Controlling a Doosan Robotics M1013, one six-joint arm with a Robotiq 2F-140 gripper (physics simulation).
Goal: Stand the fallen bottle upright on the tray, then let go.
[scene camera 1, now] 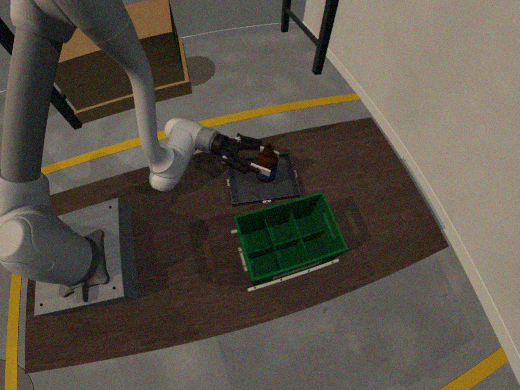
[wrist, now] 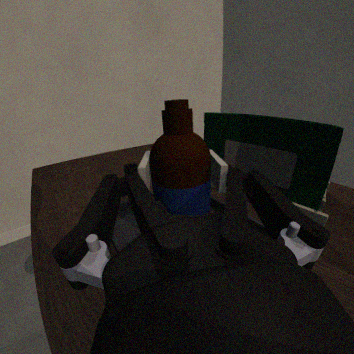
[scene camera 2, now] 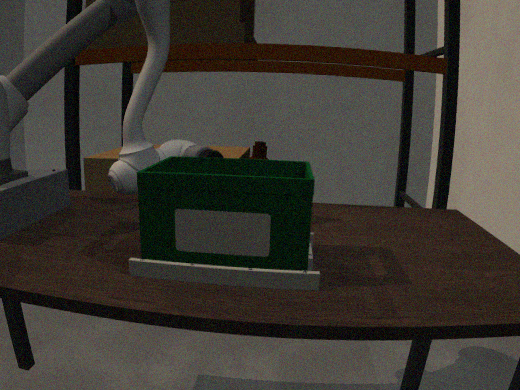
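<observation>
My gripper (scene camera 1: 274, 164). Brown bottle (wrist: 179, 160).
</observation>
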